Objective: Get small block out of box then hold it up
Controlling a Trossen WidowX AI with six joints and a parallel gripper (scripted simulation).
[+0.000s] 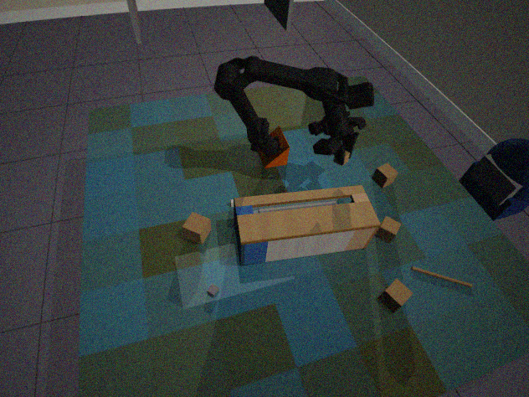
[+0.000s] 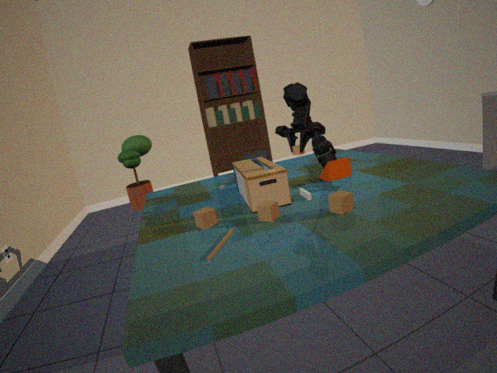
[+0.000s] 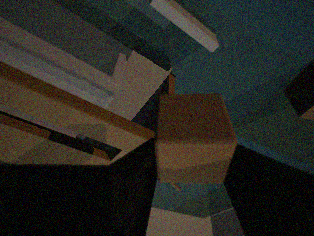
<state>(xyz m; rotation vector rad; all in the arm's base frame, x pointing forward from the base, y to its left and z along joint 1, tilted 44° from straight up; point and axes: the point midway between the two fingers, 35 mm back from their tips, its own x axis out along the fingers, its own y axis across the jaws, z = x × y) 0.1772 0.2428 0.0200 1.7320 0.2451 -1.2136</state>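
Right now my gripper tip is 10 mm to the left of the tan block, 10 mm below it and 10 mm past it. Also, from my gripper tip: thin wooden stick (330 mm ahead, 240 mm to the left, 170 mm below); grey block (410 mm to the right, 280 mm ahead, 160 mm below); box (140 mm to the right, 110 mm below, 100 mm ahead).
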